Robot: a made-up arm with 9 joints. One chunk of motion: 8 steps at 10 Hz.
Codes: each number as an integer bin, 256 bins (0 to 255) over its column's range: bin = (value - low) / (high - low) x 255, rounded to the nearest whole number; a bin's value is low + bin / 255 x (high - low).
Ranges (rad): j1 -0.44..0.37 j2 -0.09..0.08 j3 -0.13..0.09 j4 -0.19..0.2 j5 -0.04..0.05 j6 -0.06..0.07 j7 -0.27..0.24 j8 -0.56..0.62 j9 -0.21..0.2
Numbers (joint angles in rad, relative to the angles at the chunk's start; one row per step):
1: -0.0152 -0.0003 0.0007 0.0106 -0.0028 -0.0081 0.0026 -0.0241 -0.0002
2: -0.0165 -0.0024 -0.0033 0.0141 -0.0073 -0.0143 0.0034 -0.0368 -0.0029
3: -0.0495 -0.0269 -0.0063 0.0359 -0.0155 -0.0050 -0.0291 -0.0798 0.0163
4: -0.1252 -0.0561 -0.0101 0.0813 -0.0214 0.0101 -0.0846 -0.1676 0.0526
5: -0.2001 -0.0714 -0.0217 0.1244 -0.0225 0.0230 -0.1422 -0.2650 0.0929
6: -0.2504 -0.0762 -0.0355 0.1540 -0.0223 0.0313 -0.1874 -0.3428 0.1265
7: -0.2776 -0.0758 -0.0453 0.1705 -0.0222 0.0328 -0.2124 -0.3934 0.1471
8: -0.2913 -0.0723 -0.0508 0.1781 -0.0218 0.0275 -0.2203 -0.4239 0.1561
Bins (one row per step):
1: 134 135 151 131 105 102 136 116 130
2: 133 131 147 133 93 90 137 113 129
3: 123 95 143 148 69 108 120 104 141
4: 99 51 139 177 53 138 93 85 163
5: 76 28 126 206 50 163 64 64 188
6: 60 21 110 225 50 179 41 47 209
7: 51 21 98 236 50 182 29 36 222
8: 47 27 92 241 52 172 25 29 228

